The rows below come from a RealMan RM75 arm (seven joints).
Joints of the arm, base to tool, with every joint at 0 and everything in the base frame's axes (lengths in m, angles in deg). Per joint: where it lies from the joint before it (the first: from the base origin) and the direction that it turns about. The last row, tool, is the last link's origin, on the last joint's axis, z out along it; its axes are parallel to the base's.
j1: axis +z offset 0 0 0.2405
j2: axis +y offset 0 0 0
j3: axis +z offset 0 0 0.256
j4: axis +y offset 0 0 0
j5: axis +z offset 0 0 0.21
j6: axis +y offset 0 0 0
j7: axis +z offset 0 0 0.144
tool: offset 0 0 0
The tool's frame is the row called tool.
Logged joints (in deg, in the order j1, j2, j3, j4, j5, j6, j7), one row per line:
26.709, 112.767, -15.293, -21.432, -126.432, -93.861, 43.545
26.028, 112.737, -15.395, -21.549, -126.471, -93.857, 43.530
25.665, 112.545, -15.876, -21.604, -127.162, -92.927, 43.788
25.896, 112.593, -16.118, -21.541, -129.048, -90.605, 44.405
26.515, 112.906, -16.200, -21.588, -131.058, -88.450, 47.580
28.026, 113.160, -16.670, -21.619, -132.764, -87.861, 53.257
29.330, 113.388, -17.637, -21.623, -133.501, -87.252, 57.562
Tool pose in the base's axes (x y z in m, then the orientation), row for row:
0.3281, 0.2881, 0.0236, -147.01, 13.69, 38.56
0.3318, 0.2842, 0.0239, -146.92, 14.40, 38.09
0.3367, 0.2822, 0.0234, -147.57, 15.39, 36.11
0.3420, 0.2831, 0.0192, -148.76, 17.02, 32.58
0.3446, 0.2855, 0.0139, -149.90, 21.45, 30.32
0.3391, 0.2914, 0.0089, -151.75, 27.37, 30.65
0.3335, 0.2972, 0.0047, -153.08, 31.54, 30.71
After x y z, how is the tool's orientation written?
As a rotation vector, in degrees.
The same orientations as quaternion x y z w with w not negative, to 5 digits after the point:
-0.93597, 0.08716, 0.24550, 0.23685
-0.93597, 0.09174, 0.24266, 0.23803
-0.93910, 0.09794, 0.22980, 0.23598
-0.94444, 0.10806, 0.20684, 0.23146
-0.94659, 0.13545, 0.19147, 0.22127
-0.94622, 0.17066, 0.19111, 0.19753
-0.94539, 0.19478, 0.18966, 0.17980

